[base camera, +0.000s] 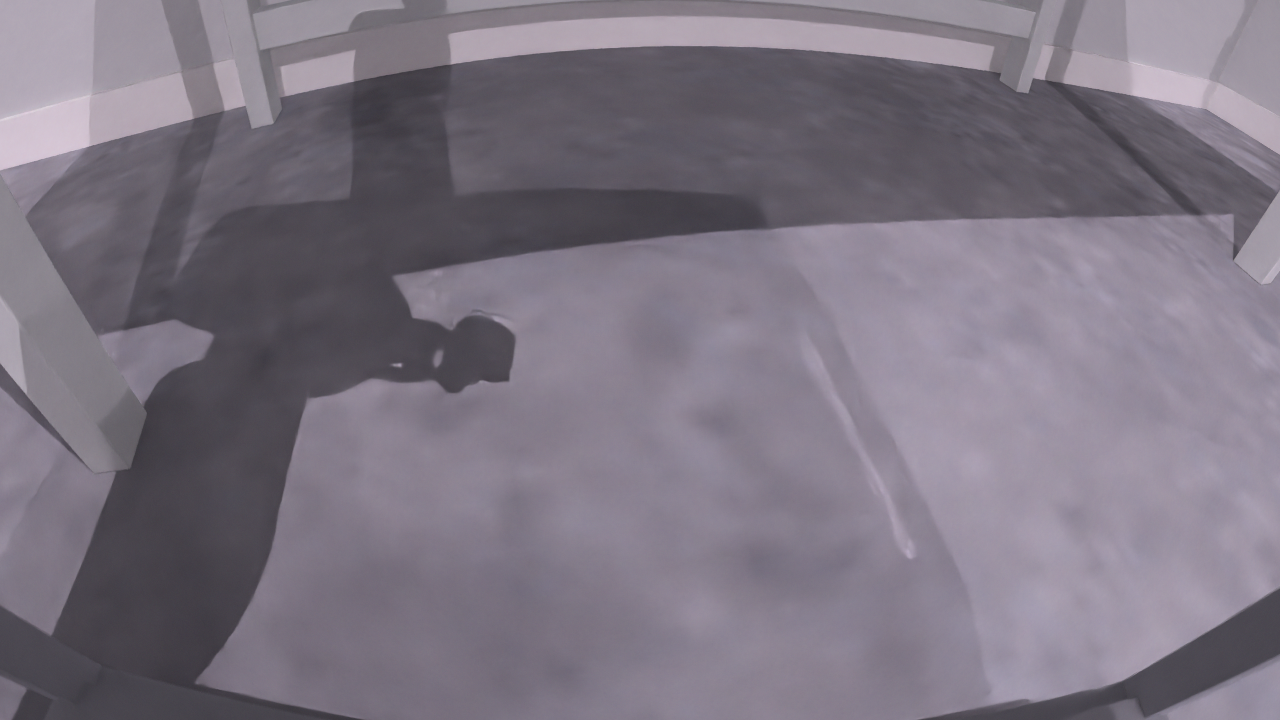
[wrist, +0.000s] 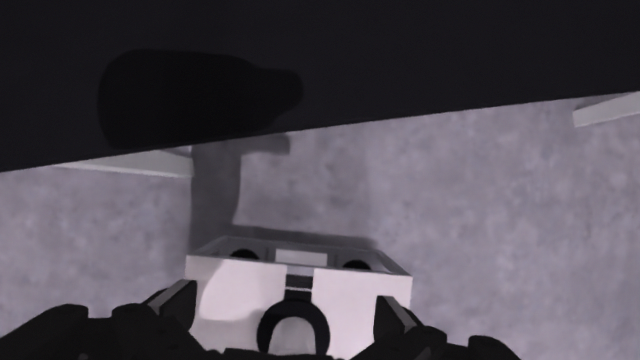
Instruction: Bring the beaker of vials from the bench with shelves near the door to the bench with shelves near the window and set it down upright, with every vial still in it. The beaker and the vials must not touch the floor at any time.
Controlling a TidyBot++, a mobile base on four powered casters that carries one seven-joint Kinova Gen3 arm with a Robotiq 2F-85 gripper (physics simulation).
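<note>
My gripper is open and empty, its two dark fingers spread wide at the bottom of the wrist view. It points down, with the white robot base below it. A black bench top fills the upper part of the wrist view, with the arm's shadow on it. The beaker and the vials do not show in either view. The gripper itself does not show in the base view, where a shadow of the arm falls across the floor.
The white robot base lies beyond the bench's front edge. Pale bench legs stand at the left, back and right, with a crossbar at the back. Two pale legs show under the bench edge.
</note>
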